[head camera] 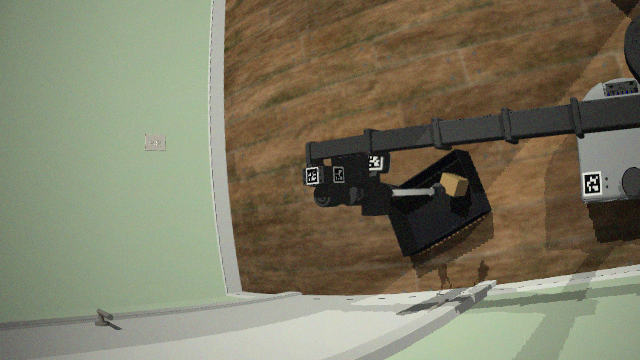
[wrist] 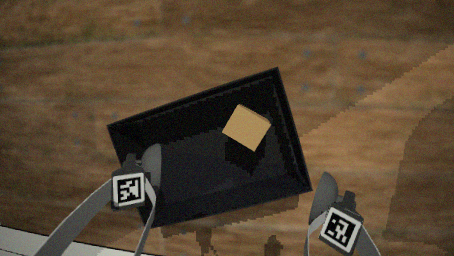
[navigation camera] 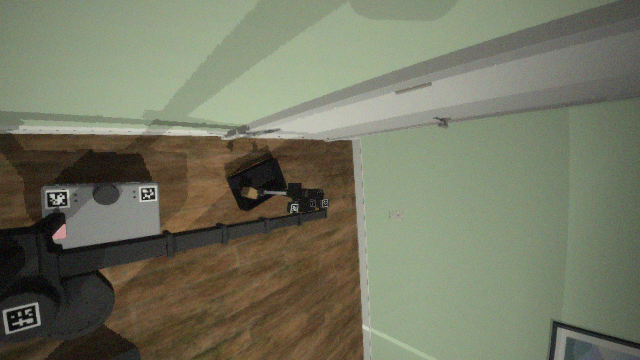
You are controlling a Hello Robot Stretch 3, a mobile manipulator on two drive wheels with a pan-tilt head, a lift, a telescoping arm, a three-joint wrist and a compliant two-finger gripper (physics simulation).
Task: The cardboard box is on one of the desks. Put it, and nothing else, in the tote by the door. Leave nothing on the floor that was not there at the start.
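Pixels of known places: gripper, between the fingertips: (wrist: 237, 176); robot's base, origin of its link: (head camera: 631, 180) (navigation camera: 106, 193).
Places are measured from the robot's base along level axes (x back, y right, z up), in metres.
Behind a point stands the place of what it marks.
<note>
The cardboard box (head camera: 454, 185) {x 0.034, y 0.614, z 0.093 m} (navigation camera: 249, 192) {x 0.031, y 0.612, z 0.093 m} (wrist: 246, 128) {x 0.038, y 0.635, z 0.093 m} is a small tan block and shows within the outline of the black tote (head camera: 478, 185) {x 0.029, y 0.553, z 0.036 m} (navigation camera: 278, 172) {x -0.079, y 0.830, z 0.068 m} (wrist: 195, 100) {x 0.071, y 0.738, z 0.026 m}, near one corner and turned at an angle. A dark shadow lies on the tote's bottom beside it. Whether the box rests flat on the bottom cannot be told. The tote stands on the floor near the door. My gripper (head camera: 439, 190) (navigation camera: 261, 192) {x 0.022, y 0.635, z 0.266 m} (wrist: 237, 176) {x 0.022, y 0.635, z 0.266 m} is open above the tote, its fingers wide apart with nothing between them. In the wrist view the box lies beyond the fingertips.
My arm (head camera: 470, 131) {x 0.100, y 0.324, z 0.618 m} (navigation camera: 200, 239) {x 0.104, y 0.185, z 0.621 m} reaches across the wooden floor beside the tote. My grey base (head camera: 612, 165) {x 0.043, y 0.063, z 0.160 m} (navigation camera: 107, 215) {x 0.071, y -0.001, z 0.160 m} stands at the arm's inner end. A green wall (head camera: 100, 200) {x 0.052, y 1.755, z 0.709 m} (navigation camera: 475, 200) {x 0.137, y 1.762, z 0.978 m} is past the wrist, and a white door with a handle (head camera: 104, 318) {x -0.332, y 1.332, z 0.892 m} (navigation camera: 442, 121) {x -0.334, y 1.325, z 0.892 m} is near the tote.
</note>
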